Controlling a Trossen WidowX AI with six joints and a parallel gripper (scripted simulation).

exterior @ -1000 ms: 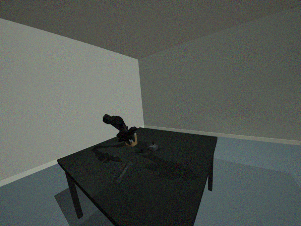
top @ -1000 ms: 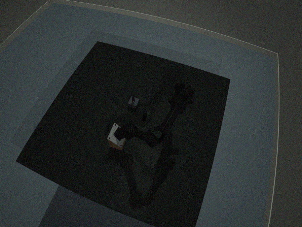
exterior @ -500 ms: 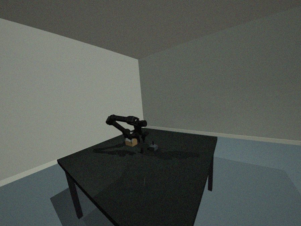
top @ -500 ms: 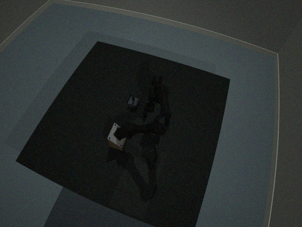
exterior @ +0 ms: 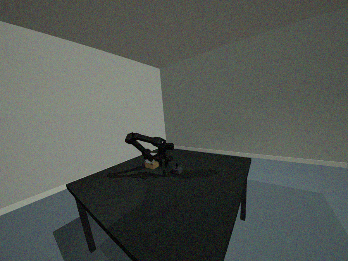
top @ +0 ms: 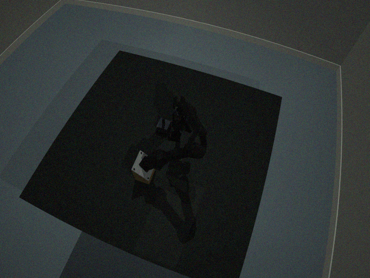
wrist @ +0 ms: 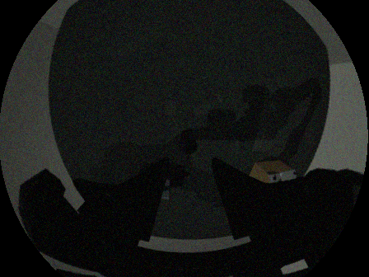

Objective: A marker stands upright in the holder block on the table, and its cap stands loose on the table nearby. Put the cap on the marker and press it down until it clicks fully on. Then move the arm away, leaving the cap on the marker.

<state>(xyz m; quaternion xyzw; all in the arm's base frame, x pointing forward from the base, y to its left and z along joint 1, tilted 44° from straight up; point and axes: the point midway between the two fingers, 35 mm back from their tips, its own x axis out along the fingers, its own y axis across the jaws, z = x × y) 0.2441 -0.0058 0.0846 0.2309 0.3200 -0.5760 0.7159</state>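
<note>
Right now the dark marker cap is 60 mm below my gripper tip.
</note>
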